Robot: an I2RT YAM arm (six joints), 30 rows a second.
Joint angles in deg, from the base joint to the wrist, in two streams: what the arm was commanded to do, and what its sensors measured. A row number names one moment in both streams.
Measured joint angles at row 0:
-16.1 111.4 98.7 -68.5 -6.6 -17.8
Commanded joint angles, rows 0 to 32:
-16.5 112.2 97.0 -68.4 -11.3 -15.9
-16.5 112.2 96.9 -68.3 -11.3 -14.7
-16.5 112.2 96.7 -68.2 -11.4 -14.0
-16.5 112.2 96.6 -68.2 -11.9 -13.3
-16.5 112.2 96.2 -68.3 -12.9 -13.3
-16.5 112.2 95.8 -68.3 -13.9 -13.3
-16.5 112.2 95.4 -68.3 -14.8 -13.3
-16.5 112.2 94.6 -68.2 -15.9 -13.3
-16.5 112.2 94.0 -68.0 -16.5 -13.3
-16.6 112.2 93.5 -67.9 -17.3 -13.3
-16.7 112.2 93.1 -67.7 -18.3 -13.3
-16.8 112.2 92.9 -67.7 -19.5 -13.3
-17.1 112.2 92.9 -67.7 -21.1 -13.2
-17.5 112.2 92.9 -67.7 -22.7 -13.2
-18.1 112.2 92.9 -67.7 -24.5 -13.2
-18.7 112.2 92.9 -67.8 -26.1 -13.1
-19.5 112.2 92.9 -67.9 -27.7 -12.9
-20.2 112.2 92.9 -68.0 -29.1 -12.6
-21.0 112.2 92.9 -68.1 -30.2 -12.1
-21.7 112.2 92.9 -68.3 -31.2 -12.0
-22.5 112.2 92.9 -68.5 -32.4 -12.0
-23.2 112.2 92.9 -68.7 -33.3 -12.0
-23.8 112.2 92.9 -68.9 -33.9 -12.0
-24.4 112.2 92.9 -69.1 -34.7 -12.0
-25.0 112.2 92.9 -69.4 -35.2 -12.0
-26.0 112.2 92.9 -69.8 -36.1 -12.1
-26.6 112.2 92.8 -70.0 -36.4 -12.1
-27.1 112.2 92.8 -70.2 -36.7 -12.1
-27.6 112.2 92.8 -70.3 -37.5 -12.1
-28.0 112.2 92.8 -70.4 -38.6 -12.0
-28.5 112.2 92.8 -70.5 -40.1 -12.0
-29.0 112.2 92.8 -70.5 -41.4 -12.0
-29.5 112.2 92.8 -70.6 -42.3 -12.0
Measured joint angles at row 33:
-27.9 112.0 93.3 -70.1 -36.4 -12.2
